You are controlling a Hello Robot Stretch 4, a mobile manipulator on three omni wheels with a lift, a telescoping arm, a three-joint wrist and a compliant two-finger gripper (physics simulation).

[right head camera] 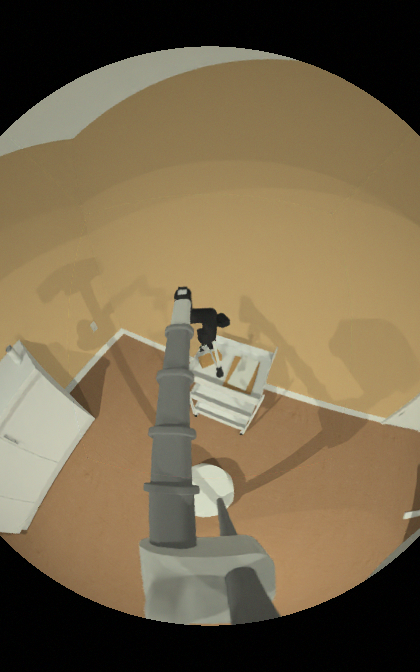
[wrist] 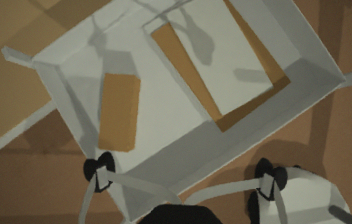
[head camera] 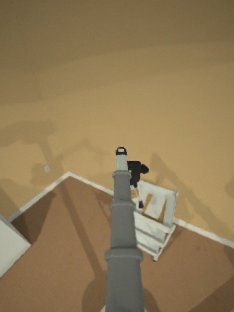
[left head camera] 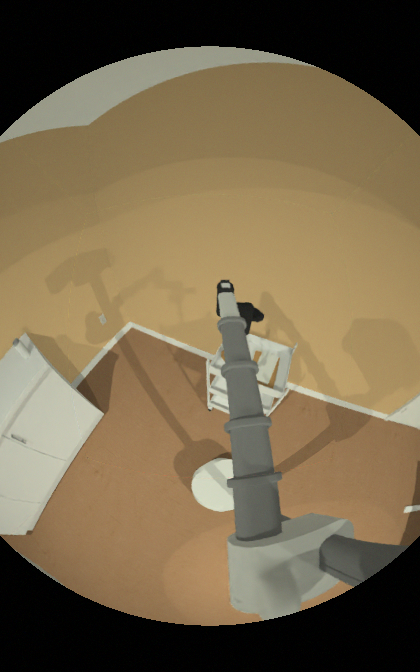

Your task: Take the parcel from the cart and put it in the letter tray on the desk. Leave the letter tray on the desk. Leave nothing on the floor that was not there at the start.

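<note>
The white cart stands by the wall. On its top tray lies a brown oblong box, which looks like the parcel, at the left in the wrist view. Right of it, apart, a flat white piece lies over a larger brown-floored shallow holder. My gripper is open and empty above the cart's near edge; its left fingertip shows just below the brown box in the wrist view. The desk and letter tray do not show.
A white cabinet stands at the left. A round white object is on the near side of the cart. The wall with a white skirting board runs close behind the cart.
</note>
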